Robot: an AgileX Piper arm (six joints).
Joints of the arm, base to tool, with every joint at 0 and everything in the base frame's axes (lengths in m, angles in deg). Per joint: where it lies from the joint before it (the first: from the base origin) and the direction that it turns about. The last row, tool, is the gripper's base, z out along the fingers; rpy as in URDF.
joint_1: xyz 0 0 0.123 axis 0 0 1
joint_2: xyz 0 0 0 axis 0 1 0
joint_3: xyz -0.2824 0 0.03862 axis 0 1 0
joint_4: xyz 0.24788 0 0.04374 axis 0.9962 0 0.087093
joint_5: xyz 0 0 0 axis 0 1 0
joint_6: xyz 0.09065 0 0.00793 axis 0.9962 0 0.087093
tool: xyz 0 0 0 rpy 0 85.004 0
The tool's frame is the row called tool.
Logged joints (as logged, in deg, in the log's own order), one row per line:
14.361, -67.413, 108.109, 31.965, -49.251, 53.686
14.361, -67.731, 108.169, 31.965, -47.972, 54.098
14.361, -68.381, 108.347, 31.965, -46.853, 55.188
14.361, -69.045, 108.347, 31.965, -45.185, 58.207
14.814, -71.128, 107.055, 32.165, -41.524, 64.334
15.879, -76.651, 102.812, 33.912, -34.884, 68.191
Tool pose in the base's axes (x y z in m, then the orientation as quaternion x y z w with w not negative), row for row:
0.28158, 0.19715, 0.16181, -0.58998, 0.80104, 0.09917, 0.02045
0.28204, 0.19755, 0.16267, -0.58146, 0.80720, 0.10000, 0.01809
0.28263, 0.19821, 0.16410, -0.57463, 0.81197, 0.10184, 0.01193
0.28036, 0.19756, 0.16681, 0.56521, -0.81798, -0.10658, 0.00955
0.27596, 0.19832, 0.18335, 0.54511, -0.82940, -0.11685, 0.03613
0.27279, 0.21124, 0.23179, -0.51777, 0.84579, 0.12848, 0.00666
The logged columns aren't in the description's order. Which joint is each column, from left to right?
Columns, left to right: joint_4, joint_3, joint_2, joint_1, joint_6, joint_5.
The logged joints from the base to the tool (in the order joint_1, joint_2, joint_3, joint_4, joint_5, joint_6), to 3 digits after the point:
31.965, 108.109, -67.413, 14.361, 53.686, -49.251
31.965, 108.169, -67.731, 14.361, 54.098, -47.972
31.965, 108.347, -68.381, 14.361, 55.188, -46.853
31.965, 108.347, -69.045, 14.361, 58.207, -45.185
32.165, 107.055, -71.128, 14.814, 64.334, -41.524
33.912, 102.812, -76.651, 15.879, 68.191, -34.884

